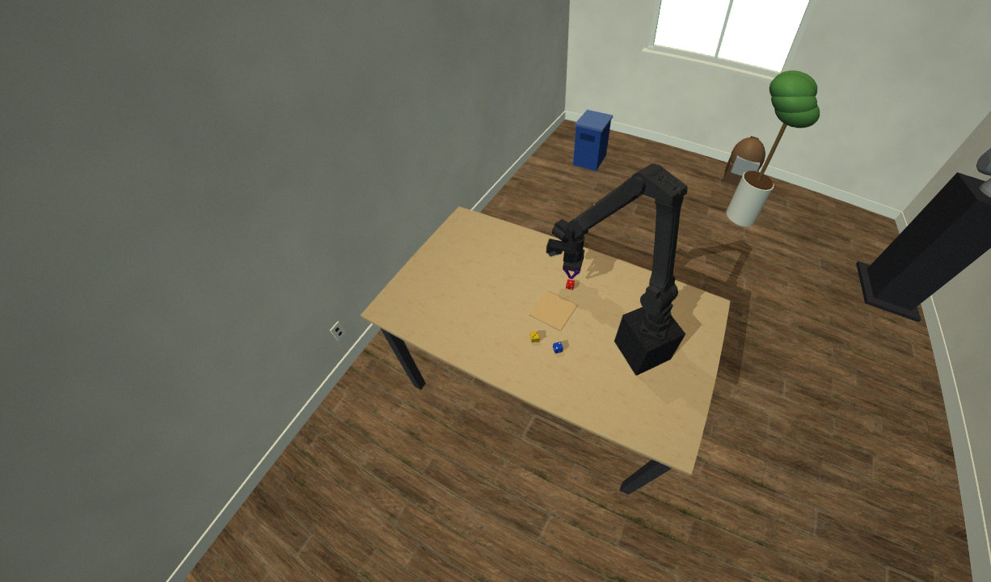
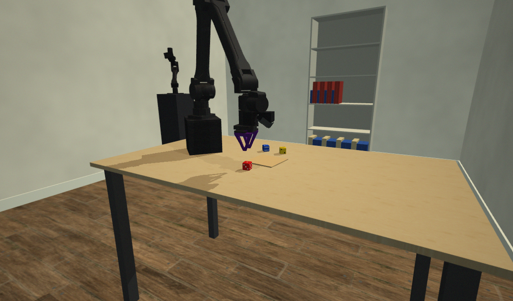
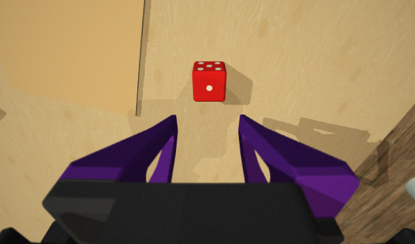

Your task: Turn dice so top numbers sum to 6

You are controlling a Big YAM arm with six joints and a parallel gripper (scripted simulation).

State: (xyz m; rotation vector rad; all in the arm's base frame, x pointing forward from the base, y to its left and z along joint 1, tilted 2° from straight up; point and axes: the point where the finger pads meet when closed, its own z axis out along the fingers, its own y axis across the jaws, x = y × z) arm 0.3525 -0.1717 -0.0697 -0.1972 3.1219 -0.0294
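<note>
The red die lies 7 cm below my hand. The rest, counted from my hand: blue die: 6 cm behind, 30 cm to the left, 7 cm below; then yellow die: 4 cm ahead, 29 cm to the left, 7 cm below; then tan mat: 2 cm ahead, 14 cm to the left, 9 cm below.
</note>
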